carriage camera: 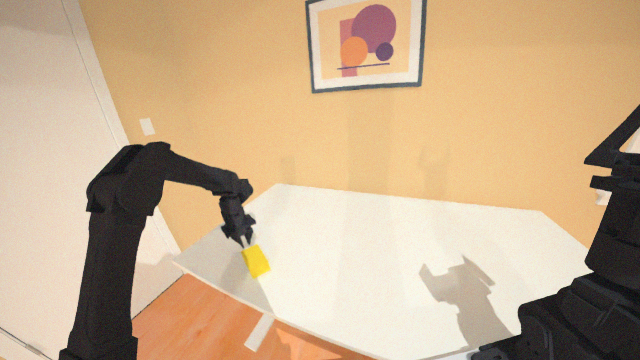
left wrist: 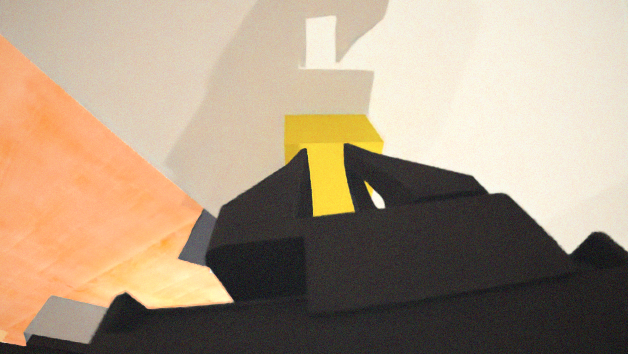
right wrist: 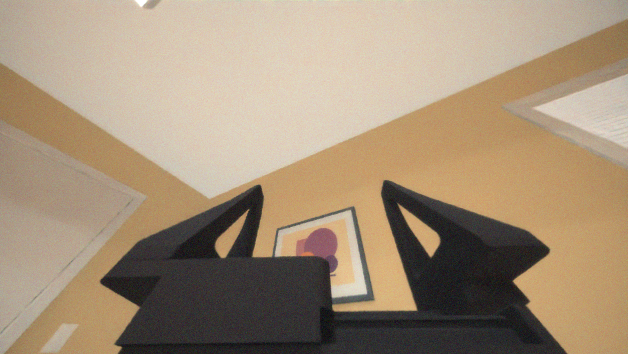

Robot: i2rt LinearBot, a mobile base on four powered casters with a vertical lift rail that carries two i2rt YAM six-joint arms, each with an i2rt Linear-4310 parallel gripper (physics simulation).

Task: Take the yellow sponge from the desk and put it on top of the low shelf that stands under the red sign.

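Frame: origin at the left arm's base, x up, y right, z ahead, level; centimetres.
Seen in the pictures: left gripper, fingertip midpoint: (carriage camera: 246, 245) (left wrist: 325, 156); right gripper, fingertip midpoint: (right wrist: 321, 188).
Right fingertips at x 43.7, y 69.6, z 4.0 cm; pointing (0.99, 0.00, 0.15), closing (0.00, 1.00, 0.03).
Observation:
A point is followed by its place in that frame.
The yellow sponge (carriage camera: 256, 261) {x -3.0, y 12.9, z 35.1 cm} (left wrist: 330, 129) {x -4.8, y 8.4, z 41.8 cm} stands on the white desk (carriage camera: 320, 225) {x -7.5, y 35.1, z 57.4 cm} (left wrist: 500, 115) {x -7.5, y 21.1, z 50.6 cm}, near its left front edge. My left gripper (carriage camera: 247, 244) {x -1.6, y 7.8, z 41.3 cm} (left wrist: 325, 156) {x -1.6, y 7.8, z 41.3 cm} is shut to a narrow gap, with nothing held. Its fingertips are at the sponge's near side in the left wrist view; the sponge is wider than the gap and shows between and beyond the fingers. Whether they touch it I cannot tell. My right gripper (right wrist: 321, 188) {x 43.7, y 69.6, z 4.0 cm} is open and empty, raised high, partly cut off at the carriage view's right edge. The low shelf and the red sign do not show.
A framed picture (carriage camera: 416, 50) {x 64.5, y 83.8, z 77.2 cm} (right wrist: 363, 260) {x 63.8, y 86.2, z 76.2 cm} hangs on the orange-yellow wall (carriage camera: 240, 100) {x 51.0, y -11.6, z 120.6 cm} behind the desk. A white door (carriage camera: 45, 150) {x 39.4, y -98.9, z 66.5 cm} is at the left. Wooden floor (carriage camera: 185, 315) {x -79.5, y -64.3, z 58.0 cm} (left wrist: 75, 175) {x -79.5, y -46.2, z -62.3 cm} lies below the desk's front left edge. The right arm's shadow falls on the desk.

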